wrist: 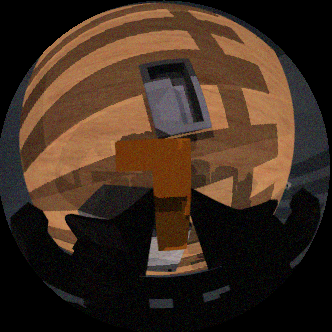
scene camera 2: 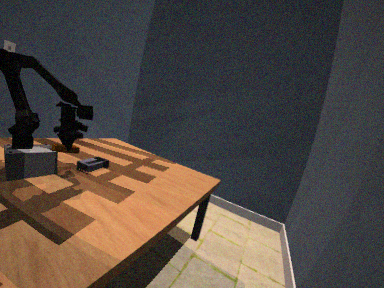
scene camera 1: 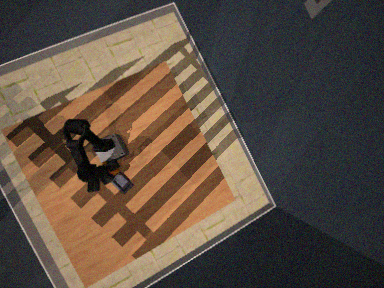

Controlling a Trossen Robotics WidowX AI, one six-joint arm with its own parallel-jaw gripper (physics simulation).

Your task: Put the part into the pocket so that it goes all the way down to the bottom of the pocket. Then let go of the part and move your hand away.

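Seen in the pictures: gripper, fingertip midpoint: (wrist: pixel 170 191) (scene camera 2: pixel 67 149) (scene camera 1: pixel 110 169); arm's base, link origin: (scene camera 2: pixel 22 147) (scene camera 1: pixel 109 144).
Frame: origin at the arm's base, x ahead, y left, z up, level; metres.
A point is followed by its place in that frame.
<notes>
The part, an orange L-shaped block (scene camera 1: pixel 115 172) @(x 0.197, y -0.035, z 0.011 m) (scene camera 2: pixel 59 148) @(x 0.123, y -0.083, z 0.013 m) (wrist: pixel 171 160) @(x 0.193, y -0.059, z 0.012 m), is held between the fingers of my gripper (scene camera 2: pixel 69 148) @(x 0.160, y -0.063, z -0.001 m) (wrist: pixel 170 191) @(x 0.160, y -0.063, z -0.001 m). Its short arm points left in the wrist view. The gripper is shut on it. The pocket is a recess in a grey-blue rectangular block (scene camera 1: pixel 122 183) @(x 0.290, y -0.057, z -0.068 m) (scene camera 2: pixel 93 164) @(x 0.266, y -0.118, z -0.070 m) (wrist: pixel 165 112) @(x 0.248, y -0.054, z -0.069 m) on the table. In the wrist view the pocket block lies just beyond the part's far edge, apart from it, and its recess is open to view. In scene camera 2 the part is low, left of and behind the pocket block. Its exact height is unclear.
A grey box-like base (scene camera 1: pixel 119 146) @(x 0.041, y 0.055, z -0.003 m) (scene camera 2: pixel 37 164) @(x 0.043, y -0.099, z -0.049 m) (wrist: pixel 165 257) @(x 0.029, y -0.073, z 0.003 m) under the arm stands near the pocket block. The wooden table (scene camera 1: pixel 202 192) @(x 0.636, y 0.457, z -0.104 m) (scene camera 2: pixel 150 210) @(x 0.297, y -0.546, z -0.105 m) (wrist: pixel 100 120) @(x 0.240, y 0.072, z -0.105 m) carries dark striped shadows. Its edge and a leg (scene camera 2: pixel 201 217) show in scene camera 2.
</notes>
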